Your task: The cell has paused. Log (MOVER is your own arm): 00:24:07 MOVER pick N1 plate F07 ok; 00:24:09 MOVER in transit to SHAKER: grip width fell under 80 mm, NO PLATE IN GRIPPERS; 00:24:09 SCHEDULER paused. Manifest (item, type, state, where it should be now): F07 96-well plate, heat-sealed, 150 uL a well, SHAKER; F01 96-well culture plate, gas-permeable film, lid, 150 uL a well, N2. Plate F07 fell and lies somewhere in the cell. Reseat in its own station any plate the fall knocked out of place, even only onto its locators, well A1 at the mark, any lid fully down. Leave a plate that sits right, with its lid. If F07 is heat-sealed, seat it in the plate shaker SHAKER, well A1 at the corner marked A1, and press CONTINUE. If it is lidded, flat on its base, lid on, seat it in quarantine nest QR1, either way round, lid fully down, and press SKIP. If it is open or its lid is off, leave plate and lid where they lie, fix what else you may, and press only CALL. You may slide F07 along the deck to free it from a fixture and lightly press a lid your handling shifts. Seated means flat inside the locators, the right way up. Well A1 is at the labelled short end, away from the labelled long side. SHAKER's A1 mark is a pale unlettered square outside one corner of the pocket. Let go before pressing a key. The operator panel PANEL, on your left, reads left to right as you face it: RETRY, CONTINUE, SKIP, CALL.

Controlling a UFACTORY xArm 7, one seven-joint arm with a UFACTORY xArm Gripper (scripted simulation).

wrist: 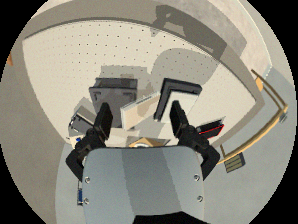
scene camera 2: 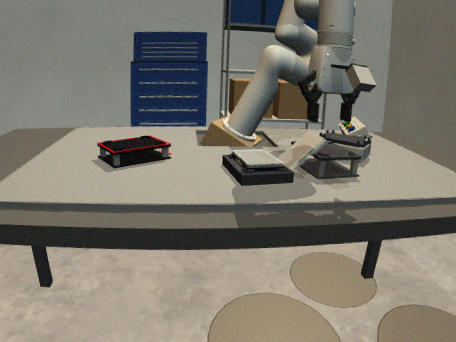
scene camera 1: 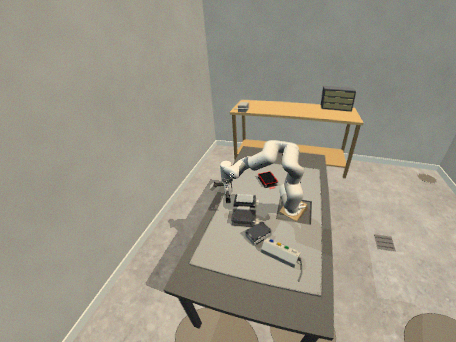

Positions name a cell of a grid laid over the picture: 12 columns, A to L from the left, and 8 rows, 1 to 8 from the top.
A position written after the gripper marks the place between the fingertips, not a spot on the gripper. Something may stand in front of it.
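Observation:
Scene camera 2 shows the gripper (scene camera 2: I3) together with a pale plate (scene camera 2: H4). In the wrist view, the gripper (wrist: F4) appears again, and so does the plate (wrist: F5).

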